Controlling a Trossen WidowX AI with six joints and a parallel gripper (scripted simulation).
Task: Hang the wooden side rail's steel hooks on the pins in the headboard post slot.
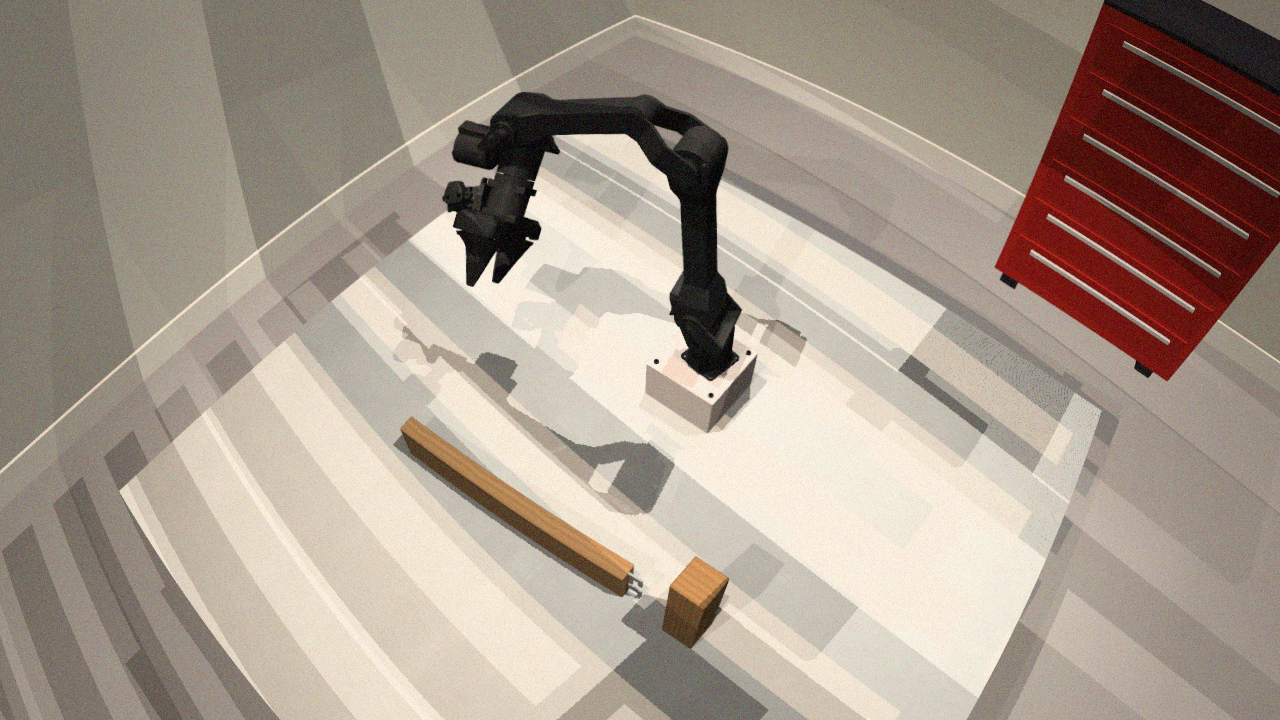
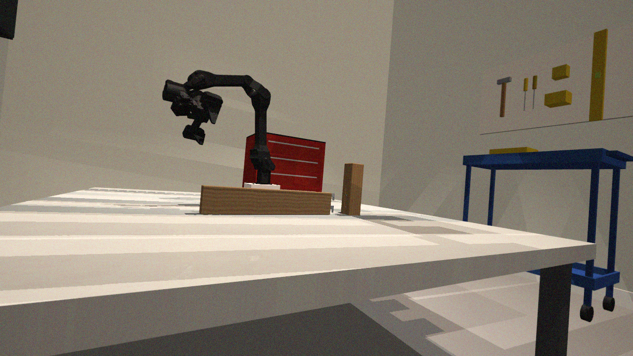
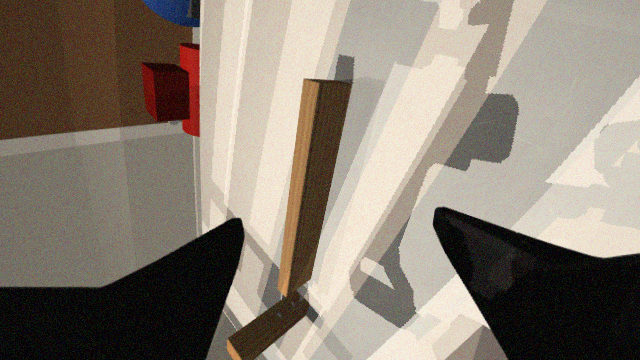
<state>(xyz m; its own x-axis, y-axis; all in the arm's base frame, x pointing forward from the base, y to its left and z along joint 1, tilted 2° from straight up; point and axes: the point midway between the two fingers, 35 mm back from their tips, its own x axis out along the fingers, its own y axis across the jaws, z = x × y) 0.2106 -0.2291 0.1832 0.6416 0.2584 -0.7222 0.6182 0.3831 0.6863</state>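
My gripper tip is 60 mm short of the headboard post, 490 mm to the right of it and 140 mm above it.
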